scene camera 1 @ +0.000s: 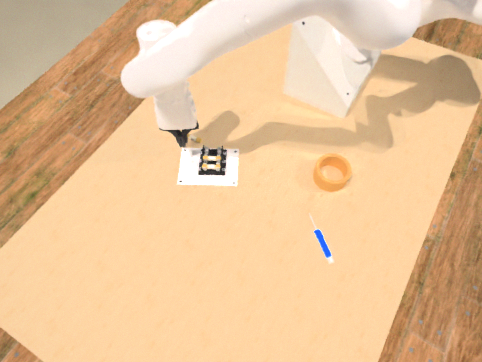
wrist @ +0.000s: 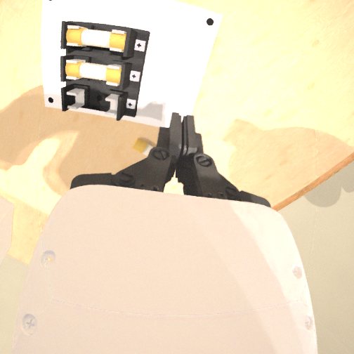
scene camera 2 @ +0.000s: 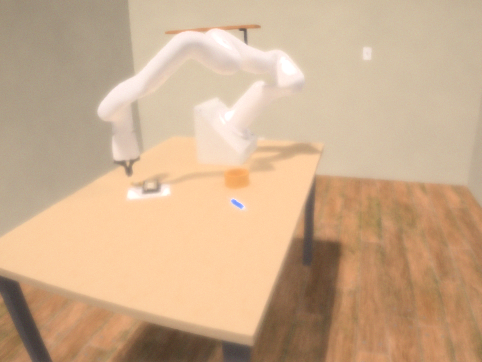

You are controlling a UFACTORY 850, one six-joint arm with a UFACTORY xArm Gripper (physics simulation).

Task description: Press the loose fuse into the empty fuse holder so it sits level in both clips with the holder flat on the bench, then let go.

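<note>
The loose fuse (scene camera 1: 195, 139) (wrist: 142, 145) lies on the bench off the empty-clip side of the holder. In the wrist view one gold end shows and a finger hides part of it. The black fuse holder (scene camera 1: 212, 172) (scene camera 2: 151, 187) (wrist: 141, 61) sits on a white plate (scene camera 1: 189, 172) (scene camera 2: 134, 194) (wrist: 172, 50). Two rows hold white fuses with gold ends; the clips of the row nearest the gripper are empty. My gripper (scene camera 1: 183, 144) (scene camera 2: 129, 174) (wrist: 178, 129) is shut with nothing between its fingertips, close to the plate's corner and beside the loose fuse.
An orange ring-shaped bowl (scene camera 1: 323, 181) (scene camera 2: 236, 179) stands to the right of the plate in the scene views. A blue-handled screwdriver (scene camera 1: 323, 244) (scene camera 2: 237, 204) lies in front of the bowl. The arm's white base (scene camera 1: 312, 75) (scene camera 2: 212, 137) stands behind them on the bench.
</note>
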